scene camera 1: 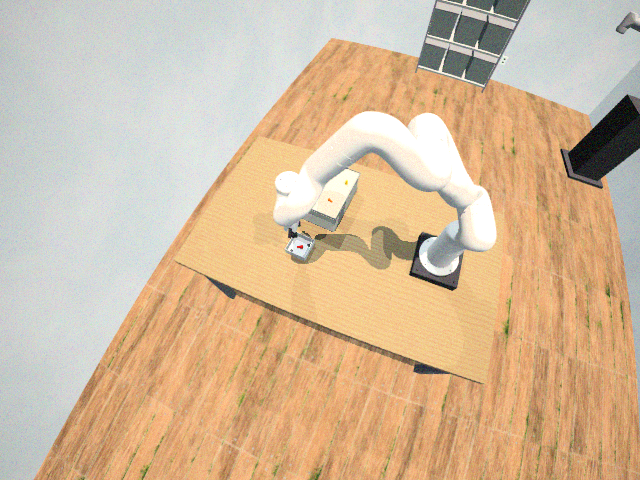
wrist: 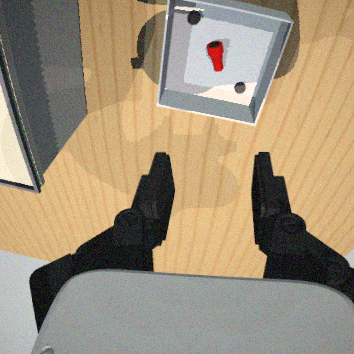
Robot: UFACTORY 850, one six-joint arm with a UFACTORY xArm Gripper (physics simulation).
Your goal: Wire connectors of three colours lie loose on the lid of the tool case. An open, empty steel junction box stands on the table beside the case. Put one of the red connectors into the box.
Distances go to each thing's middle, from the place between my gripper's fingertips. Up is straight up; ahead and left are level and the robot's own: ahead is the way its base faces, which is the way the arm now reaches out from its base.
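The tool case [scene camera 1: 326, 214] is 60 mm behind my hand, 100 mm below it and 290 mm to the right of it. As for the steel junction box [wrist: 252, 45], my hand is 10 mm past it and 150 mm above it.
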